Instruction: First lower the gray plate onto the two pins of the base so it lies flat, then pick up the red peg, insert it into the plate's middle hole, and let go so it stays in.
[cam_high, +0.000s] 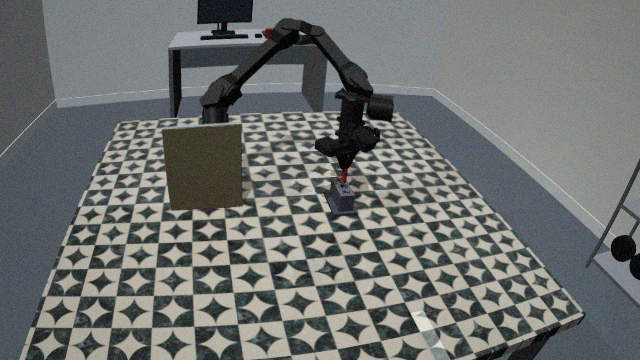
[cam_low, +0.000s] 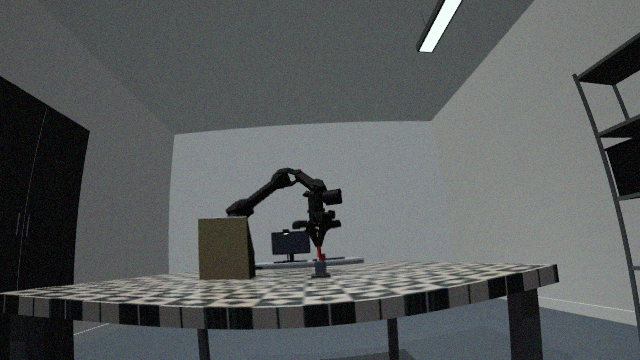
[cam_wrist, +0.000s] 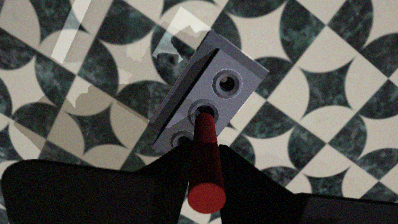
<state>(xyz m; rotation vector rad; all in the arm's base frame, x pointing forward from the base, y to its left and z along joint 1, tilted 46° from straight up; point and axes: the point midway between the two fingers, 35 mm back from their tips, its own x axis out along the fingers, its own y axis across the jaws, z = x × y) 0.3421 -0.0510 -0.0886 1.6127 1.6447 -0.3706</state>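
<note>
The red peg is right at my gripper tip. Also, from my gripper tip: dark base: 110 mm below; gray plate: 70 mm below.
</note>
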